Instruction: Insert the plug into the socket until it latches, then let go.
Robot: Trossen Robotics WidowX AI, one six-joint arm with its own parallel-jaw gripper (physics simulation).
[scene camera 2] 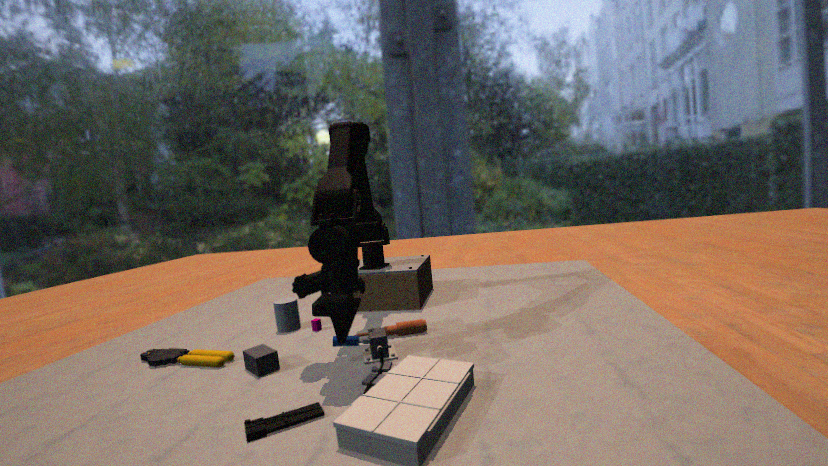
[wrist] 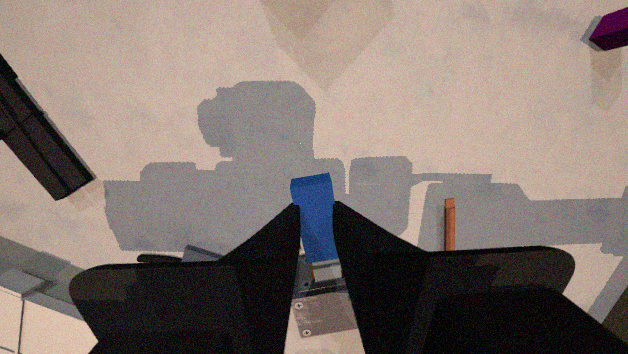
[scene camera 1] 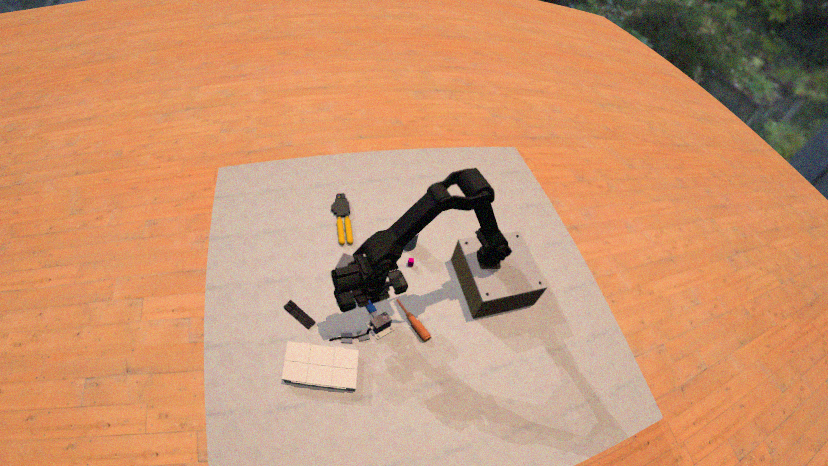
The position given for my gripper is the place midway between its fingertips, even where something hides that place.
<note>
My gripper point(scene camera 2: 342, 341) grips a blue plug point(wrist: 314, 194). On the table rests a dark cube point(scene camera 2: 260, 360). Further things: a socket point(wrist: 324, 307), a white tiled block point(wrist: 44, 309) and a black bar point(wrist: 38, 146).
My gripper shows as well in the wrist view point(wrist: 315, 209) and in scene camera 1 point(scene camera 1: 367, 303). The wrist view misses the dark cube: it is out of frame.
</note>
